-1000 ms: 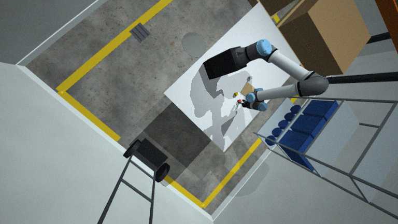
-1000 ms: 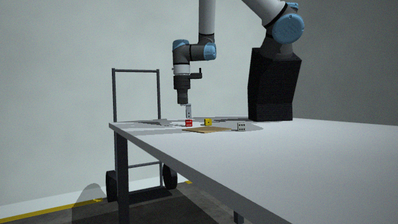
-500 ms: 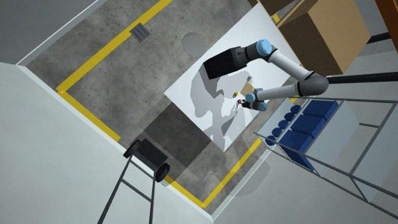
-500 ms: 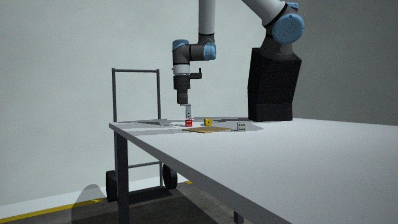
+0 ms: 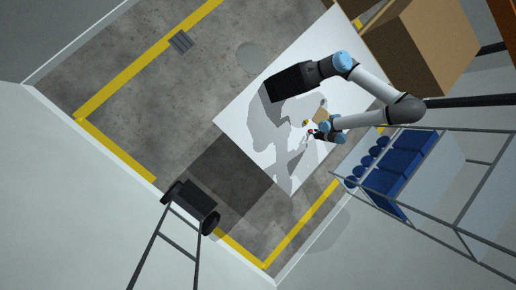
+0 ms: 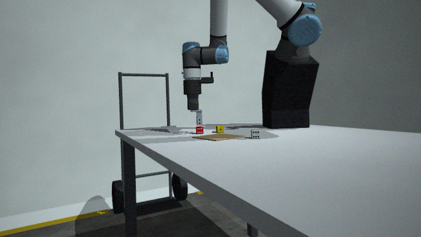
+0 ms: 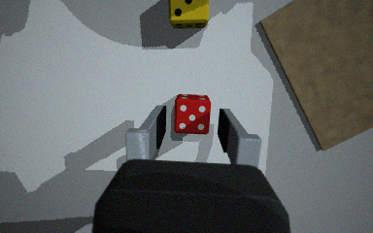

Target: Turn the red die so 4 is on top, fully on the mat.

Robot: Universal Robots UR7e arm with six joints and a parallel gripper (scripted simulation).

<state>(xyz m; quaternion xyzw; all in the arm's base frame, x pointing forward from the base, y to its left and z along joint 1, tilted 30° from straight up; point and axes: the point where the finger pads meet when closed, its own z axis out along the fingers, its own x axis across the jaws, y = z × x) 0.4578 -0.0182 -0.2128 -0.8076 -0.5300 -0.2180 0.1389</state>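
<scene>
My hand is 40 mm above the red die. Round my hand: yellow die: 90 mm behind, 20 mm to the left, 40 mm below; then white die: 100 mm behind, 270 mm to the left, 40 mm below; then tan mat: 10 mm behind, 160 mm to the left, 50 mm below.
</scene>
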